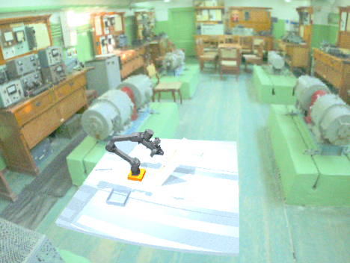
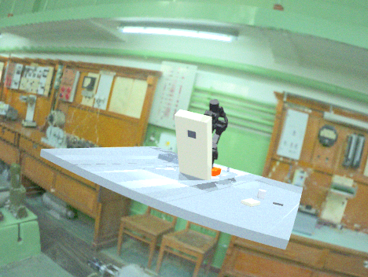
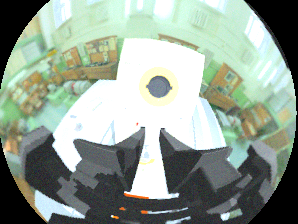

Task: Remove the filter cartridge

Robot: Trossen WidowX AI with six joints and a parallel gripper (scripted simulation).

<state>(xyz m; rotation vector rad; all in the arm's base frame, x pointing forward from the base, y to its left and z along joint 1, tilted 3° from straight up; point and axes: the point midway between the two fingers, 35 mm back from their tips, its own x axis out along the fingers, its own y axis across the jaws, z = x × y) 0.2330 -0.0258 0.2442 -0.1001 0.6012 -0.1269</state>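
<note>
Now: the round filter cartridge 10 mm below my gripper tip and 10 mm ahead of it. Round my gripper tip: flat white block (370 mm to the left, 260 mm ahead, 240 mm below); then shallow grey tray (370 mm behind, 240 mm below, 230 mm to the right); then dark strip (520 mm to the left, 240 mm below, 150 mm ahead).
</note>
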